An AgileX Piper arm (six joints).
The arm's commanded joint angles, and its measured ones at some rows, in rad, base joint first. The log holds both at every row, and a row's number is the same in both.
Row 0, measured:
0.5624, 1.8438, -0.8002, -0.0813, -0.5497, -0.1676
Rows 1 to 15, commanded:
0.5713, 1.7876, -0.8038, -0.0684, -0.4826, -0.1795
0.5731, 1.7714, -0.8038, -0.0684, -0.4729, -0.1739
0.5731, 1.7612, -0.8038, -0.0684, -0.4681, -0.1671
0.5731, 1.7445, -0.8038, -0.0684, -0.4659, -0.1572
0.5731, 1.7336, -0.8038, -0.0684, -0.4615, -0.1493
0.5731, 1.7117, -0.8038, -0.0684, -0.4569, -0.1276
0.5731, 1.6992, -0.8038, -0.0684, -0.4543, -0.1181
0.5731, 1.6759, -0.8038, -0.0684, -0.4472, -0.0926
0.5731, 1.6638, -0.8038, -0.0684, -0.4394, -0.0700
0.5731, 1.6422, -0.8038, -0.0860, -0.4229, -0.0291
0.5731, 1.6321, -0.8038, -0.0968, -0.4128, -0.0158
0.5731, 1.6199, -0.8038, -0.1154, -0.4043, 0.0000
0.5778, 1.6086, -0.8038, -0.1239, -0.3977, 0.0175
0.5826, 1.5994, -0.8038, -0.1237, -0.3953, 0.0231
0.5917, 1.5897, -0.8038, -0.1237, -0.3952, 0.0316
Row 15, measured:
0.5731, 1.6327, -0.8002, -0.0978, -0.4142, -0.0160
